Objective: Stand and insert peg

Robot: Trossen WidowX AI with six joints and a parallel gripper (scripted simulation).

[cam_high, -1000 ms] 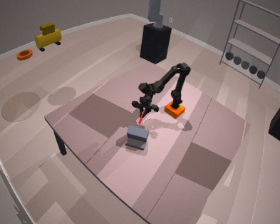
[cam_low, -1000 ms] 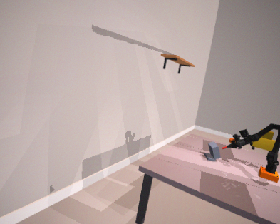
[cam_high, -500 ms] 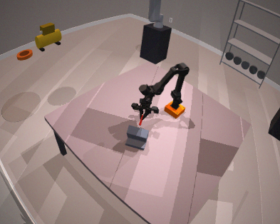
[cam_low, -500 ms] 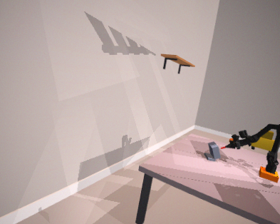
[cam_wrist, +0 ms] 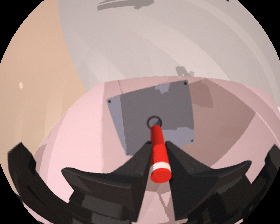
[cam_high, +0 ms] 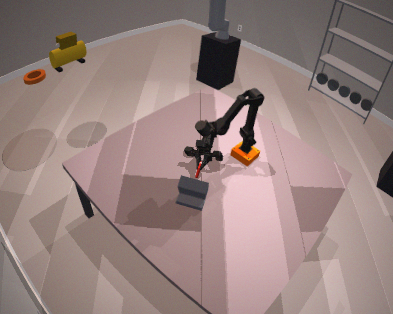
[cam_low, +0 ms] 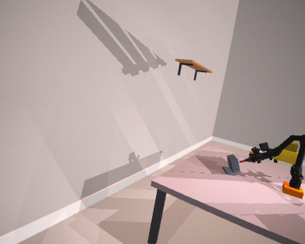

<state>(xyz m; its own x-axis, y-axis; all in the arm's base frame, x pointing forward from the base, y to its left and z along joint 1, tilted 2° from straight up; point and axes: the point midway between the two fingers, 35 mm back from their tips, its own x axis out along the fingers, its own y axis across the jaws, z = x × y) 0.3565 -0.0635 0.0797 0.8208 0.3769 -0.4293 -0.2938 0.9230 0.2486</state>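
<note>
My gripper tip is now 8 cm short of the grey sloped panel, 4 cm to the right of it and 4 cm above it. Round my gripper tip: red peg 1 cm behind, 1 cm to the right, 1 cm above.
</note>
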